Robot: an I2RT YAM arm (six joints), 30 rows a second.
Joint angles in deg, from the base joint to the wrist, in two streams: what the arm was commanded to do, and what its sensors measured. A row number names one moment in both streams.
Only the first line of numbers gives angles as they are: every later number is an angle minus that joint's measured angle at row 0.
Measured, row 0: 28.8 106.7 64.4 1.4 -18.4 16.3
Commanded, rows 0 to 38: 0.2 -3.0 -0.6 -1.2 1.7 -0.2; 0.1 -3.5 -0.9 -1.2 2.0 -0.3; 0.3 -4.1 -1.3 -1.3 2.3 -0.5; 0.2 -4.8 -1.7 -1.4 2.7 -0.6; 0.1 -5.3 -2.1 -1.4 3.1 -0.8; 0.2 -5.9 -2.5 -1.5 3.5 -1.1; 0.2 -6.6 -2.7 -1.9 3.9 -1.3; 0.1 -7.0 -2.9 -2.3 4.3 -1.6; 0.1 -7.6 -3.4 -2.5 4.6 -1.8; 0.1 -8.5 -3.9 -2.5 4.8 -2.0; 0.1 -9.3 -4.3 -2.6 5.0 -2.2; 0.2 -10.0 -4.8 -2.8 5.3 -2.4; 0.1 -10.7 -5.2 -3.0 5.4 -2.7; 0.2 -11.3 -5.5 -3.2 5.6 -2.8; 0.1 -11.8 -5.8 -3.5 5.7 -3.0; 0.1 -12.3 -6.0 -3.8 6.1 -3.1; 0.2 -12.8 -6.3 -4.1 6.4 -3.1; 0.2 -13.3 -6.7 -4.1 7.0 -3.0; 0.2 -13.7 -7.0 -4.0 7.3 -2.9; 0.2 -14.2 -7.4 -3.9 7.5 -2.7; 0.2 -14.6 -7.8 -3.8 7.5 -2.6; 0.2 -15.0 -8.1 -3.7 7.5 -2.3; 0.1 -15.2 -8.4 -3.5 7.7 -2.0; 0.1 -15.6 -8.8 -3.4 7.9 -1.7; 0.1 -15.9 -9.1 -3.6 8.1 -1.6; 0.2 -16.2 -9.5 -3.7 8.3 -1.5; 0.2 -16.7 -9.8 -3.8 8.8 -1.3; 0.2 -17.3 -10.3 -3.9 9.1 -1.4; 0.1 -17.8 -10.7 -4.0 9.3 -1.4; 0.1 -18.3 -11.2 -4.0 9.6 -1.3; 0.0 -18.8 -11.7 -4.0 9.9 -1.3; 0.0 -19.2 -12.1 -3.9 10.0 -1.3; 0.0 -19.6 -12.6 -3.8 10.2 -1.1; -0.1 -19.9 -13.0 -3.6 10.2 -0.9; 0.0 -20.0 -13.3 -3.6 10.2 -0.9; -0.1 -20.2 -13.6 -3.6 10.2 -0.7; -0.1 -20.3 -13.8 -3.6 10.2 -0.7; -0.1 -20.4 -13.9 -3.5 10.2 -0.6; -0.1 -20.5 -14.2 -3.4 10.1 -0.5
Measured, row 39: 0.0 -19.7 -13.1 -3.1 9.6 -1.1
